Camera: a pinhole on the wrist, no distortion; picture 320 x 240 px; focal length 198.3 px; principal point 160.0 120.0 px. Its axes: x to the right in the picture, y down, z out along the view. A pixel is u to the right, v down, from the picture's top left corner.
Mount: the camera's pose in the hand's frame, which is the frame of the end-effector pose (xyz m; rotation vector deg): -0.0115 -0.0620 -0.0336 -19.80 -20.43 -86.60
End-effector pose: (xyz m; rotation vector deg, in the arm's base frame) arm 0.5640 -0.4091 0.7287 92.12 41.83 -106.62
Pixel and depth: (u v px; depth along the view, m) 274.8 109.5 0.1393
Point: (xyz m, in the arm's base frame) 0.4260 -0.4481 0.7662
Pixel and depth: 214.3 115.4 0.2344
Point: 0.4132 -0.5435 0.7740
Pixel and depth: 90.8 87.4 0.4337
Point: 0.5649 -0.7924 0.8484
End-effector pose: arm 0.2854 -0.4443 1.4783 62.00 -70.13 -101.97
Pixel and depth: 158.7 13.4 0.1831
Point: 0.2121 -0.3030 1.5463
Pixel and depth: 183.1 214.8 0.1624
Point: 0.1489 -0.4566 1.4813
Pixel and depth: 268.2 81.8 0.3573
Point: -0.0312 -0.2160 1.4921
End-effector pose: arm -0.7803 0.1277 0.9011 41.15 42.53 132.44
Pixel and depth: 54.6 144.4 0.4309
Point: -0.7607 0.0093 1.3040
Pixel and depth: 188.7 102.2 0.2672
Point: -0.6185 0.1625 1.0576
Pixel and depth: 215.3 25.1 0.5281
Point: -0.2870 0.0940 1.1903
